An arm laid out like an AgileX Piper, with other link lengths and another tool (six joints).
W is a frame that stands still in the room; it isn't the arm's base.
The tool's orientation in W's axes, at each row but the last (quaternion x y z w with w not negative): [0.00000, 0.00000, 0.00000, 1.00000]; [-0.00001, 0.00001, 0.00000, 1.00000]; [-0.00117, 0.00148, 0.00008, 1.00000]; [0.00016, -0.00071, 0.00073, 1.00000]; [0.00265, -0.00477, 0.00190, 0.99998]
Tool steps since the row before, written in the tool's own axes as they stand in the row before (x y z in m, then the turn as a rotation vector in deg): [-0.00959, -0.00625, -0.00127, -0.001, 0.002, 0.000]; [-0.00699, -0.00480, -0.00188, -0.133, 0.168, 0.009]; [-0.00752, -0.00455, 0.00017, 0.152, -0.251, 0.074]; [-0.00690, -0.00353, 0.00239, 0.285, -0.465, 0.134]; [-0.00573, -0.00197, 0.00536, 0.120, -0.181, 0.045]
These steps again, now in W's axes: [-0.00959, -0.00625, -0.00127, -0.001, 0.002, 0.000]; [-0.00699, -0.00480, -0.00188, -0.133, 0.168, 0.009]; [-0.00752, -0.00455, 0.00020, 0.152, -0.251, 0.074]; [-0.00690, -0.00354, 0.00238, 0.285, -0.465, 0.134]; [-0.00577, -0.00202, 0.00529, 0.120, -0.181, 0.045]
